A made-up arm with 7 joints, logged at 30 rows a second.
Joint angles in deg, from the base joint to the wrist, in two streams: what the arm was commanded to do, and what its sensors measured. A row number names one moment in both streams.
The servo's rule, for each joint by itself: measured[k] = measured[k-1] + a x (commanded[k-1-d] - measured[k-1]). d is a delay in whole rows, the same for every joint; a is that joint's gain. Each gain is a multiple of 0.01, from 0.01 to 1. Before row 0 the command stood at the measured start. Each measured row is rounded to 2 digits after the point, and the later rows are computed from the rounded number. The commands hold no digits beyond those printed.
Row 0, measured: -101.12, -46.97, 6.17, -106.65, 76.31, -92.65, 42.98
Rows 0 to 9, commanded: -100.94, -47.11, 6.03, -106.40, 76.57, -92.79, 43.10; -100.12, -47.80, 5.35, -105.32, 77.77, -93.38, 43.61; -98.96, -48.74, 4.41, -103.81, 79.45, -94.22, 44.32; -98.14, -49.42, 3.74, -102.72, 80.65, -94.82, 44.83; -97.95, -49.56, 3.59, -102.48, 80.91, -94.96, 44.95; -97.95, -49.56, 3.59, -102.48, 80.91, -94.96, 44.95; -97.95, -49.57, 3.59, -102.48, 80.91, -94.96, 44.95; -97.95, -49.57, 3.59, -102.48, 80.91, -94.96, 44.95; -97.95, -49.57, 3.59, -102.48, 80.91, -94.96, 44.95; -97.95, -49.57, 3.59, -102.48, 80.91, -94.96, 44.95
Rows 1 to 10, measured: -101.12, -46.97, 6.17, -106.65, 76.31, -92.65, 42.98; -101.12, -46.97, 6.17, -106.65, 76.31, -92.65, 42.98; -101.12, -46.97, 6.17, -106.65, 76.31, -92.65, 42.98; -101.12, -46.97, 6.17, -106.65, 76.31, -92.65, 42.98; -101.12, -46.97, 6.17, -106.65, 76.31, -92.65, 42.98; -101.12, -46.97, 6.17, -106.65, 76.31, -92.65, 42.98; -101.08, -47.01, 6.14, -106.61, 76.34, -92.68, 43.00; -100.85, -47.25, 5.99, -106.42, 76.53, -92.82, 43.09; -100.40, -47.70, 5.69, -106.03, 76.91, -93.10, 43.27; -99.86, -48.22, 5.32, -105.53, 77.40, -93.44, 43.50
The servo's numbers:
d 6
a 0.24 0.30 0.19 0.15 0.13 0.20 0.15

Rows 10 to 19, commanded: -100.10, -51.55, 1.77, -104.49, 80.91, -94.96, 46.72; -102.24, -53.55, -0.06, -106.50, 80.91, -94.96, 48.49; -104.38, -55.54, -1.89, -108.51, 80.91, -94.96, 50.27; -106.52, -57.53, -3.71, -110.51, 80.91, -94.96, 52.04; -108.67, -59.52, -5.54, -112.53, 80.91, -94.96, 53.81; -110.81, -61.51, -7.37, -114.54, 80.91, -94.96, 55.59; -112.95, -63.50, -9.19, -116.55, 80.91, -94.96, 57.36; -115.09, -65.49, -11.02, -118.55, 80.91, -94.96, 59.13; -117.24, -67.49, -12.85, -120.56, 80.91, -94.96, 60.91; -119.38, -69.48, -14.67, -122.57, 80.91, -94.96, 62.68
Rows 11 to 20, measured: -99.40, -48.62, 4.99, -105.07, 77.86, -93.74, 43.72; -99.05, -48.90, 4.72, -104.68, 78.26, -93.98, 43.90; -98.79, -49.10, 4.51, -104.35, 78.60, -94.18, 44.06; -98.59, -49.24, 4.34, -104.07, 78.90, -94.34, 44.19; -98.44, -49.34, 4.20, -103.83, 79.16, -94.46, 44.30; -98.32, -49.41, 4.08, -103.63, 79.39, -94.56, 44.40; -98.75, -50.05, 3.64, -103.76, 79.59, -94.64, 44.75; -99.59, -51.10, 2.94, -104.17, 79.76, -94.70, 45.31; -100.74, -52.43, 2.02, -104.82, 79.91, -94.75, 46.05; -102.13, -53.96, 0.93, -105.67, 80.04, -94.79, 46.95
